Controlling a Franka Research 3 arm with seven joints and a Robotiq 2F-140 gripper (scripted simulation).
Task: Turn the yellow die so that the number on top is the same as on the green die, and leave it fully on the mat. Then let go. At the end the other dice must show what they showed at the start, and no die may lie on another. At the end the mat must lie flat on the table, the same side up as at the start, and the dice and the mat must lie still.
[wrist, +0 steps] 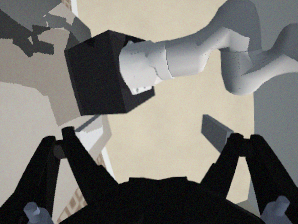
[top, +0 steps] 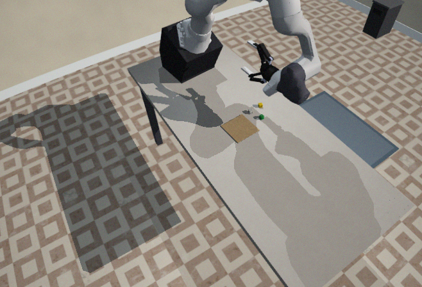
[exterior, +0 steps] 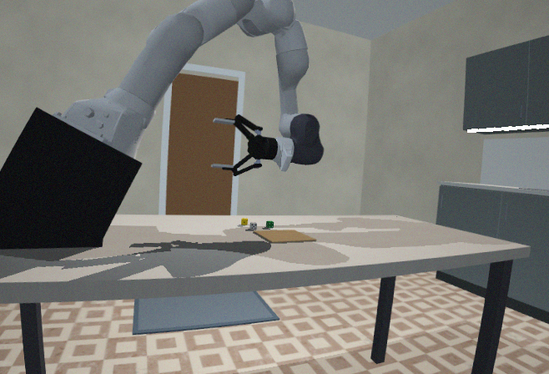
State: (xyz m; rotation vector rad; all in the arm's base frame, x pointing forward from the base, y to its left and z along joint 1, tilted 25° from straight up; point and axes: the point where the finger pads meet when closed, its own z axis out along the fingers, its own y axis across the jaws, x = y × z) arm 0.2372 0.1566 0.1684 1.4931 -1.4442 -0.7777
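Right now the white die is 260 mm below my hand, 130 mm ahead of it and 30 mm to the right of it. Also, from my hand: green die 260 mm below, 190 mm ahead; yellow die 260 mm below, 110 mm ahead, 40 mm to the left; tan mat 270 mm below, 210 mm ahead, 130 mm to the right.
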